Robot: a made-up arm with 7 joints. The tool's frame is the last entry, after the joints.
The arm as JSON. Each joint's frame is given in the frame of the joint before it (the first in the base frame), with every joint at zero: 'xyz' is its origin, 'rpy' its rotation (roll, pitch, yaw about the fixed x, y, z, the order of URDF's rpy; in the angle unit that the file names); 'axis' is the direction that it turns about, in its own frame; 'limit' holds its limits. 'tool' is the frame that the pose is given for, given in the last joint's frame.
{
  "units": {
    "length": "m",
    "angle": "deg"
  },
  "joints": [
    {
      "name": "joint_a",
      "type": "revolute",
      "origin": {
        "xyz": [
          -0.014,
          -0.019,
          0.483
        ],
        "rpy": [
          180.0,
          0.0,
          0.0
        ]
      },
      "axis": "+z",
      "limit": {
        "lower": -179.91,
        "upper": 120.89
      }
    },
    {
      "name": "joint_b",
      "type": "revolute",
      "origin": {
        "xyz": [
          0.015,
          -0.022,
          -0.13
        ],
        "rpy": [
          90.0,
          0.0,
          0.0
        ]
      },
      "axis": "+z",
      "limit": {
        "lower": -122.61,
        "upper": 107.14
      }
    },
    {
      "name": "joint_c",
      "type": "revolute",
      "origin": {
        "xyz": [
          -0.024,
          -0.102,
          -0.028
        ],
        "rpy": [
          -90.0,
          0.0,
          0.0
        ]
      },
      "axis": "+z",
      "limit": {
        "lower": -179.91,
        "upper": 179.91
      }
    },
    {
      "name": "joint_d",
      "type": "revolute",
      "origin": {
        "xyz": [
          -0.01,
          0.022,
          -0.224
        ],
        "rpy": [
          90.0,
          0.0,
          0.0
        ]
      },
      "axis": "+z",
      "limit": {
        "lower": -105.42,
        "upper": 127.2
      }
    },
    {
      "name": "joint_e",
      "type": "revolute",
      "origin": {
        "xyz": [
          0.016,
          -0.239,
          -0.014
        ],
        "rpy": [
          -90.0,
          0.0,
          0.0
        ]
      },
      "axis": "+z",
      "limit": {
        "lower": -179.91,
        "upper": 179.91
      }
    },
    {
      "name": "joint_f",
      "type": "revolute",
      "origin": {
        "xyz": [
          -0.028,
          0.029,
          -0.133
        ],
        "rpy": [
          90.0,
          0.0,
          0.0
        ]
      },
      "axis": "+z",
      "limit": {
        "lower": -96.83,
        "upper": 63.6
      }
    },
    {
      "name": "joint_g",
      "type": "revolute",
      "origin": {
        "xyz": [
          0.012,
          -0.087,
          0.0
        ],
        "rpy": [
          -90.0,
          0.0,
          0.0
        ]
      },
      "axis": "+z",
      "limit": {
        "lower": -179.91,
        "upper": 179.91
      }
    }
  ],
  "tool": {
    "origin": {
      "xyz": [
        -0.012,
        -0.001,
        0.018
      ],
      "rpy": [
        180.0,
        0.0,
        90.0
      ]
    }
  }
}
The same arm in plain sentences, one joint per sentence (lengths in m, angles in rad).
The arm has seven revolute joints in a row. What follows holds with every joint at zero, and every direction is one of the base frame's. The first joint sits 0.014 m along -x and 0.019 m along -y and 0.483 m along +z from the base frame's origin and rotates about -z, from -3.14 to 2.1099 rad. The second joint sits 0.015 m along +x and 0.022 m along +y and 0.13 m along +z from the first joint and rotates about +y, from -2.1399 to 1.8699 rad. The third joint sits 0.024 m along -x and 0.028 m along -y and 0.102 m along +z from the second joint and rotates about -z, from -3.14 to 3.14 rad. The fourth joint sits 0.01 m along -x and 0.022 m along -y and 0.224 m along +z from the third joint and rotates about +y, from -1.8399 to 2.2201 rad. The fifth joint sits 0.016 m along +x and 0.014 m along -y and 0.239 m along +z from the fourth joint and rotates about -z, from -3.14 to 3.14 rad. The sixth joint sits 0.028 m along -x and 0.029 m along -y and 0.133 m along +z from the fifth joint and rotates about +y, from -1.69 to 1.11 rad. The seventh joint sits 0.012 m along +x and 0.087 m along +z from the sixth joint and rotates about -z, from -3.14 to 3.14 rad. The tool frame, which is the frame that the pose is given for, sits 0.012 m along -x and 0.001 m along +y and 0.018 m along -z from the seventh joint; its axes are the base frame's turned by roll 0, pitch 0 and yaw -1.5708 rad (as in URDF: about the fixed x, then y, then z).
